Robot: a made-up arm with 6 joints.
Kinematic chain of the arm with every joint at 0, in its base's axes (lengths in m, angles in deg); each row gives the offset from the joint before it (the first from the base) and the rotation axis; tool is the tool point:
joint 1: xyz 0 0 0.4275 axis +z
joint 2: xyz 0.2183 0 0 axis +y
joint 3: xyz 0 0 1.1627 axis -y
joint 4: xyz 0 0 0.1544 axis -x
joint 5: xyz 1.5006 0 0 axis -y
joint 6: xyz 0.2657 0 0 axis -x
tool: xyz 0 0 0
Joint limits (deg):
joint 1: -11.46..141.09
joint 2: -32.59..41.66
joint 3: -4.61..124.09
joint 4: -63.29..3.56
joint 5: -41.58..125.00
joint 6: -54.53..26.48
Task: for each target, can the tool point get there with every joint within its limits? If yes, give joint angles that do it. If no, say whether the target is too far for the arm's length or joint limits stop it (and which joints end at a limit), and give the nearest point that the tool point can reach.
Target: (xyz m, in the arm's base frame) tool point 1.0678 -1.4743 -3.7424
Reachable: no: too far | nearest point 2.1052 -0.4380 0.0533 | short by 4.069 m
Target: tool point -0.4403 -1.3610 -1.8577
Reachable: no: joint limits stop it (at a limit: joint 1, joint 2, joint 3, joint 4, joint 5) | nearest point 2.1052 -0.4380 0.0533 | short by 3.314 m
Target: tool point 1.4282 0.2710 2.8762
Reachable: yes | joints 11.14 0.77 40.42 -9.84 12.71 16.05
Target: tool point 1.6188 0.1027 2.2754
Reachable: yes | joints 8.72 -0.16 11.90 -32.83 87.36 2.06
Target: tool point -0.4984 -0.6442 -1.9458
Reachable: no: joint limits stop it (at a limit: joint 1, joint 2, joint 3, joint 5) | nearest point -1.7041 1.3184 0.0570 | short by 3.052 m
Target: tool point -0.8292 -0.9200 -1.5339
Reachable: no: joint limits stop it (at a limit: joint 1, joint 2, joint 3, joint 5) | nearest point -1.7266 1.3015 0.0636 | short by 2.880 m
